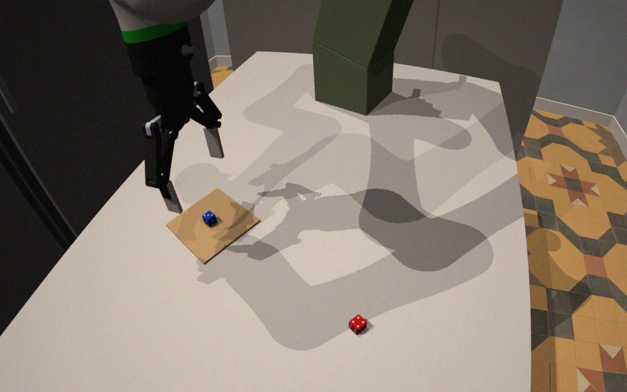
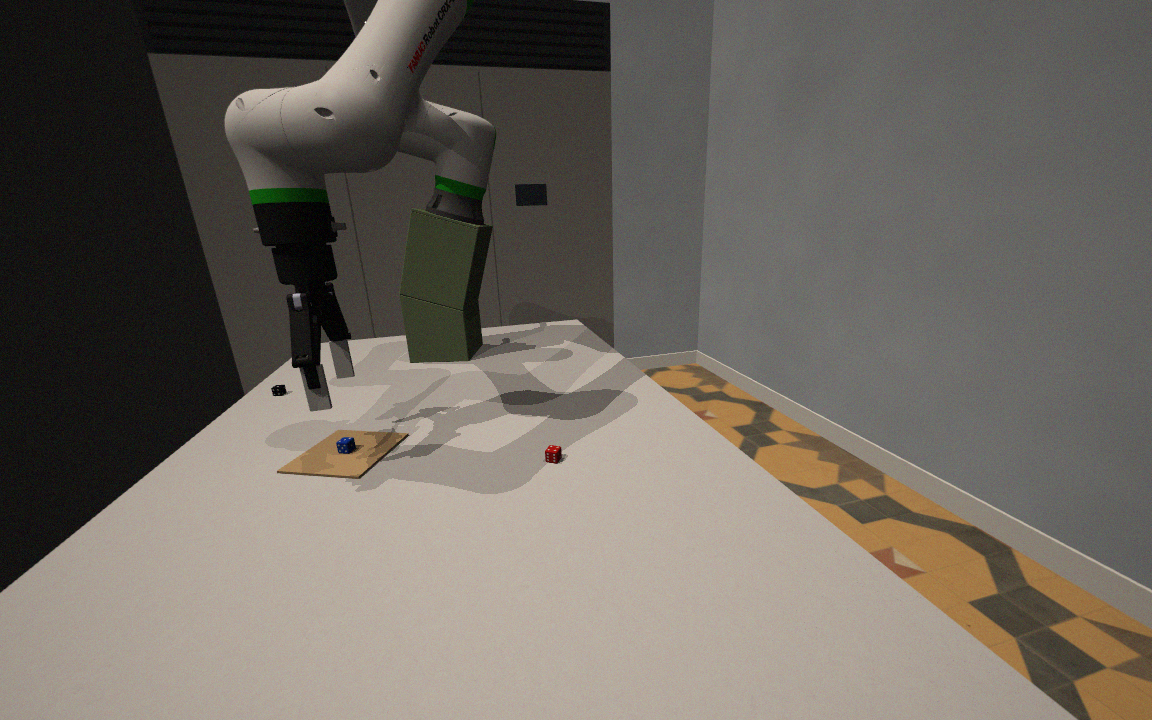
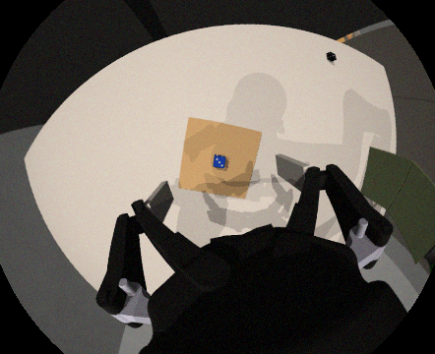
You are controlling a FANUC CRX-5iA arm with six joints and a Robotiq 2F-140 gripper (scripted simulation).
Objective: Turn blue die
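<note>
Now: the blue die 100 mm below my hand. From my hand the other things lie so: mat: 120 mm below; then red die: 330 mm to the left, 120 mm ahead, 110 mm below; then black die: 340 mm behind, 230 mm to the right, 110 mm below.
</note>
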